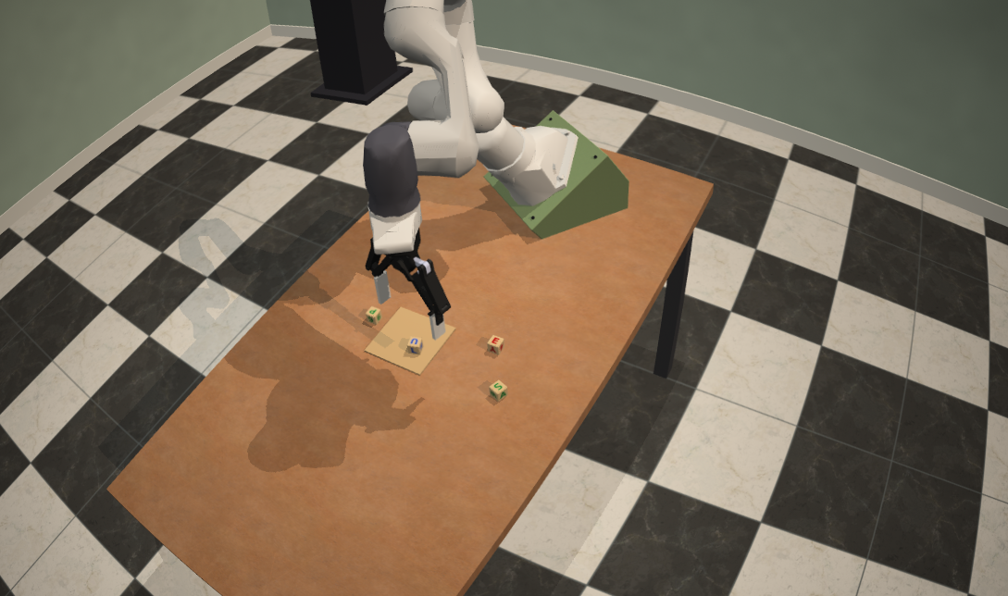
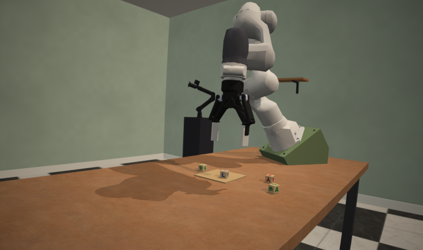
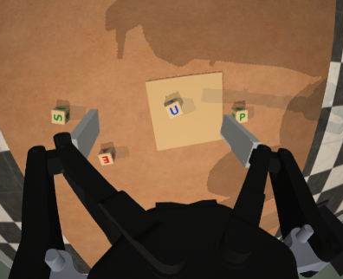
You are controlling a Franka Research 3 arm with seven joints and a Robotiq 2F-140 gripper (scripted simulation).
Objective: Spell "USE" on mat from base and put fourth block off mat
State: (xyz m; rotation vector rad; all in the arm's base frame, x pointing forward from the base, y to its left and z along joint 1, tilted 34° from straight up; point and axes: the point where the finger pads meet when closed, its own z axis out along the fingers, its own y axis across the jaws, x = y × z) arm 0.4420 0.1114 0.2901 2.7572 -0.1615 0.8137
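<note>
Now: the U block 13 cm below my hand, 3 cm to the right of it and 2 cm behind it. The rest, counted from my hand: E block: 13 cm below, 12 cm to the left, 10 cm behind; mat: 14 cm below, 6 cm to the right, 4 cm behind; green P block: 16 cm to the right, 13 cm below, 6 cm behind.
</note>
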